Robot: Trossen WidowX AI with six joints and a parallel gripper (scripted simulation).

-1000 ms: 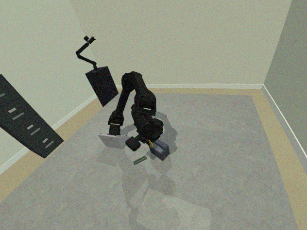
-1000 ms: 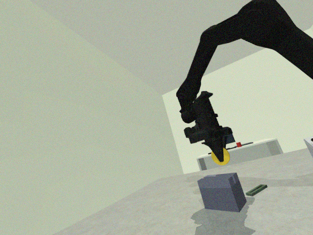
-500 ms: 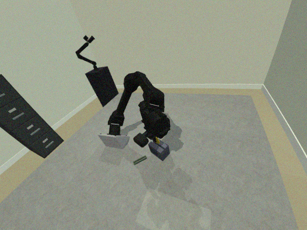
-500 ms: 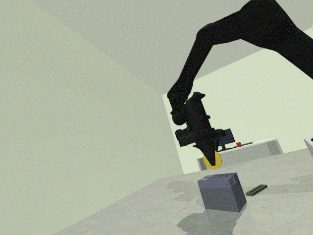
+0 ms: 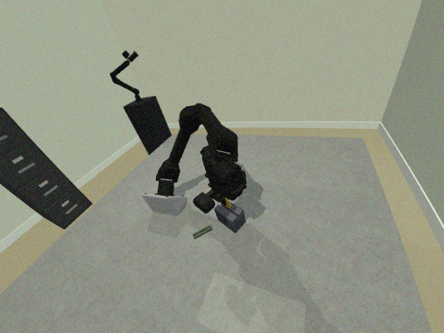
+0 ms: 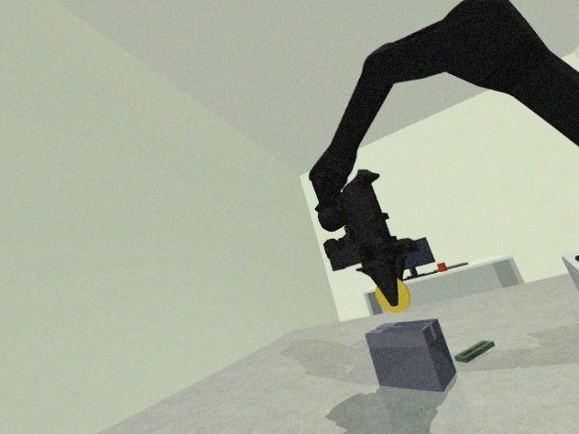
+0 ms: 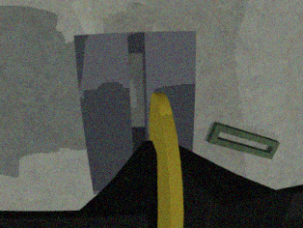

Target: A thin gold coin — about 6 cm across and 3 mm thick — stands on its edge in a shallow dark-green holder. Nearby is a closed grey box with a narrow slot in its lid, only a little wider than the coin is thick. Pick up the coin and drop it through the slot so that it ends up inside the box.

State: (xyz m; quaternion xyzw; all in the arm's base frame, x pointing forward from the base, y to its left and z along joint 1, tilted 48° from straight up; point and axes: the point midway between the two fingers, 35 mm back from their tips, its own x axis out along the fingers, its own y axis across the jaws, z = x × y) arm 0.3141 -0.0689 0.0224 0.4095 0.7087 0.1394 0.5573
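The gold coin lies 2 cm above my gripper tip.
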